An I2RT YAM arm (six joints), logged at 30 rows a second.
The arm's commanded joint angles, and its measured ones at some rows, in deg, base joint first. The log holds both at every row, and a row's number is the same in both.
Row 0, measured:
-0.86 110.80 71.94 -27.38 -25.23 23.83
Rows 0 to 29, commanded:
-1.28 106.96 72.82 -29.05 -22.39 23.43
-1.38 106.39 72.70 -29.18 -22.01 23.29
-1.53 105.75 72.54 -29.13 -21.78 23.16
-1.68 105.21 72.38 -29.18 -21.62 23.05
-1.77 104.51 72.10 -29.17 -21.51 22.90
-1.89 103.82 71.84 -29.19 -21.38 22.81
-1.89 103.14 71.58 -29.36 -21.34 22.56
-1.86 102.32 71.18 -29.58 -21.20 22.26
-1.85 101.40 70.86 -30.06 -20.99 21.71
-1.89 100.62 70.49 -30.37 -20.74 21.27
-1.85 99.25 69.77 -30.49 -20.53 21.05
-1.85 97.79 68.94 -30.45 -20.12 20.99
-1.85 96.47 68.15 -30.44 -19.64 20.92
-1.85 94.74 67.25 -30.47 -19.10 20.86
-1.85 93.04 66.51 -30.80 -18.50 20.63
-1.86 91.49 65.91 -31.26 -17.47 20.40
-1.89 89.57 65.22 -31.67 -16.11 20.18
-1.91 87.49 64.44 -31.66 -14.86 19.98
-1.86 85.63 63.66 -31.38 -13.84 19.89
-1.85 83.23 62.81 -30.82 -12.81 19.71
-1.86 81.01 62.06 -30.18 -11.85 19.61
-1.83 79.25 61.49 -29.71 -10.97 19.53
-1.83 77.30 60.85 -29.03 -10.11 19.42
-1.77 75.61 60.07 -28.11 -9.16 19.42
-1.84 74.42 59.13 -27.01 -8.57 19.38
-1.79 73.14 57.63 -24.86 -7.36 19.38
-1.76 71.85 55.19 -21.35 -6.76 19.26
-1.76 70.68 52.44 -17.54 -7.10 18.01
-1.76 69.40 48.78 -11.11 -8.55 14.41
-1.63 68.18 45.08 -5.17 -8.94 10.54
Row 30, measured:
-1.78 69.93 52.31 -19.22 -10.15 17.63
